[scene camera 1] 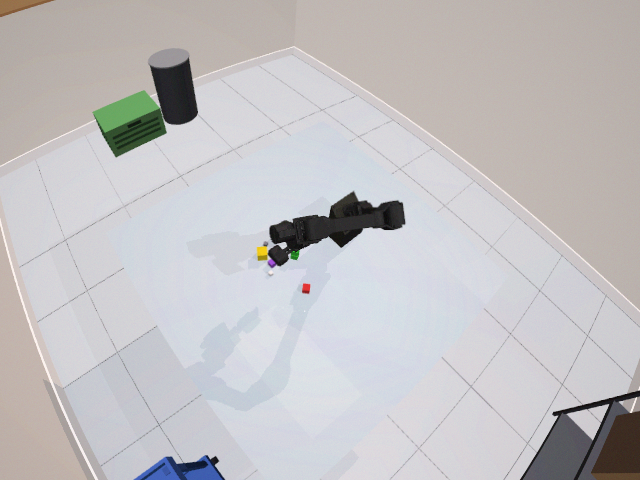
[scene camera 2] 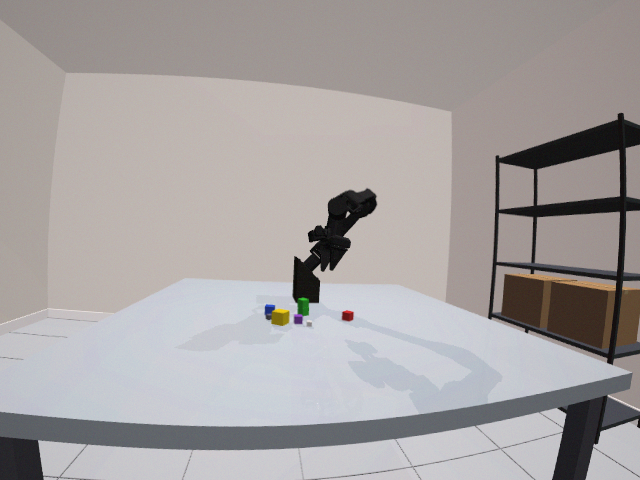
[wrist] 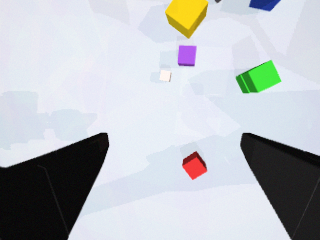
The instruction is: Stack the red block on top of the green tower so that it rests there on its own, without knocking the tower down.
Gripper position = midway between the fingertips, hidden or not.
Observation:
My gripper (scene camera 2: pixel 326 271) is open and holds nothing.
My gripper is seen too in the wrist view (wrist: pixel 174 139).

